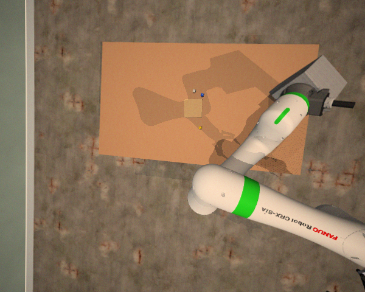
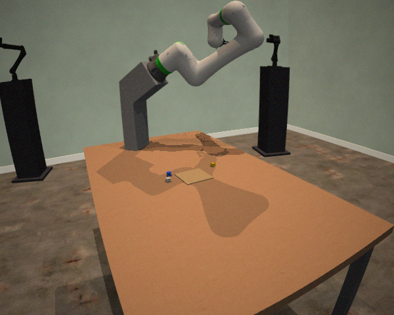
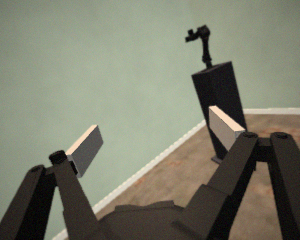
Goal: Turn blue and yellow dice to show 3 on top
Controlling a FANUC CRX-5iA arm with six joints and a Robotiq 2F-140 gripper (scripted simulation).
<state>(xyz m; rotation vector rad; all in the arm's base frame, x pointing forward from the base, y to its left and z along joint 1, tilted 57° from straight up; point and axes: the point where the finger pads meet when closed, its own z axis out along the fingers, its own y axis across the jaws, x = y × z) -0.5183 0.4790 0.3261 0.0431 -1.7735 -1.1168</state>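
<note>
Right now the white die is 101 cm ahead of my hand, 57 cm to the right of it and 71 cm below it. Round my hand: blue die 94 cm ahead, 56 cm to the right, 71 cm below; then yellow die 87 cm ahead, 32 cm to the right, 71 cm below; then tan mat 98 cm ahead, 44 cm to the right, 72 cm below.
</note>
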